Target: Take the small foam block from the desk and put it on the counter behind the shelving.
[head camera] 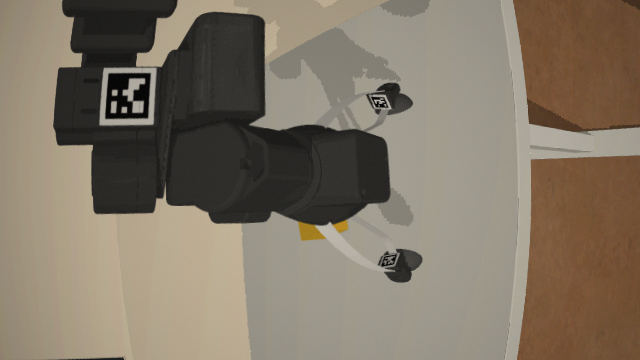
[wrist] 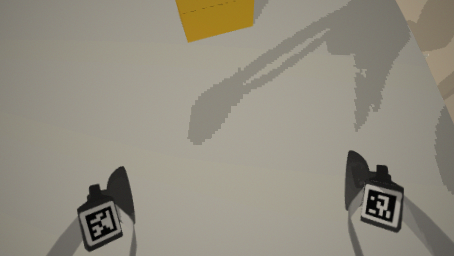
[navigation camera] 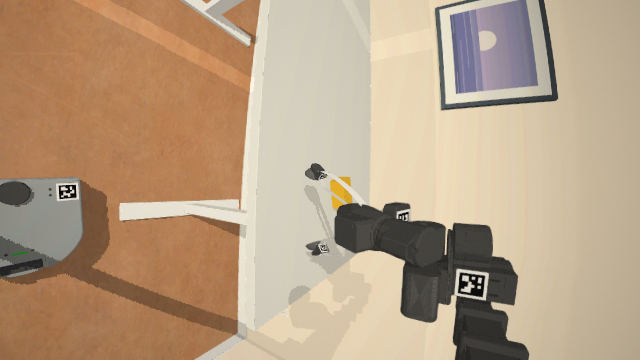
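Observation:
The yellow foam block stands on the pale grey desk, near its wall side. In the head camera view the wrist and a finger strip hide most of it; in the wrist view its top part is cut off by the upper edge. My gripper is open with its fingers wide apart, over the desk. The block is outside the fingertips, above and between them in the wrist view. The counter and the shelving do not show.
The beige wall runs along the desk's back, with a framed picture on it. A white desk leg stands over the brown floor. My base is at the navigation view's left edge.

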